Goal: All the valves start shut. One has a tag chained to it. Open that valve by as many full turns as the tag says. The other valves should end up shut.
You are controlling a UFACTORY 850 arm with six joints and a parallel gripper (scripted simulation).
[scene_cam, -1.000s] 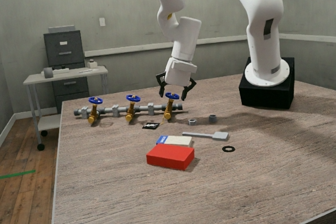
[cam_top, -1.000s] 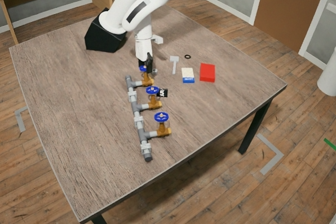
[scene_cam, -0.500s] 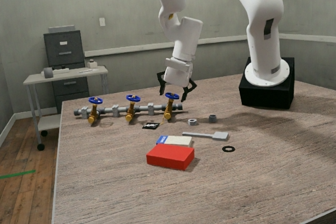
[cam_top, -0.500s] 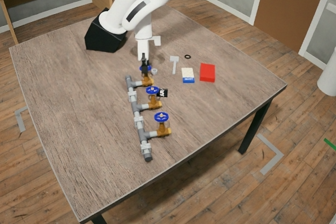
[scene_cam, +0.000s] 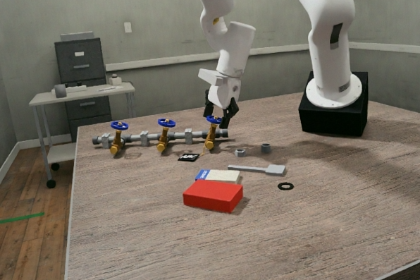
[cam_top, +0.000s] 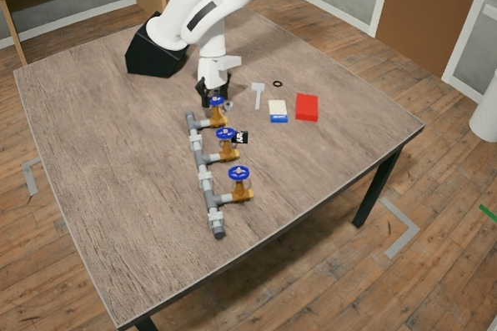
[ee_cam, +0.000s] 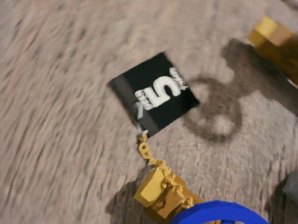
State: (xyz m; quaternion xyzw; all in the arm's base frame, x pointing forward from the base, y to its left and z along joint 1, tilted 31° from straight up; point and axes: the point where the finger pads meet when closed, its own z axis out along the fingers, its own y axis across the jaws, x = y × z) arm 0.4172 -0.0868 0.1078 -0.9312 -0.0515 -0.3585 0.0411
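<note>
Right now the grey hex nut is 50 mm behind my hand, 90 mm to the left of it and 90 mm below it. The rest, counted from my hand: grey cap (130 mm behind, 90 mm to the left, 100 mm below); then grey t-shaped tool (50 mm behind, 230 mm to the left, 100 mm below); then black tag (100 mm ahead, 40 mm to the left, 100 mm below).
</note>
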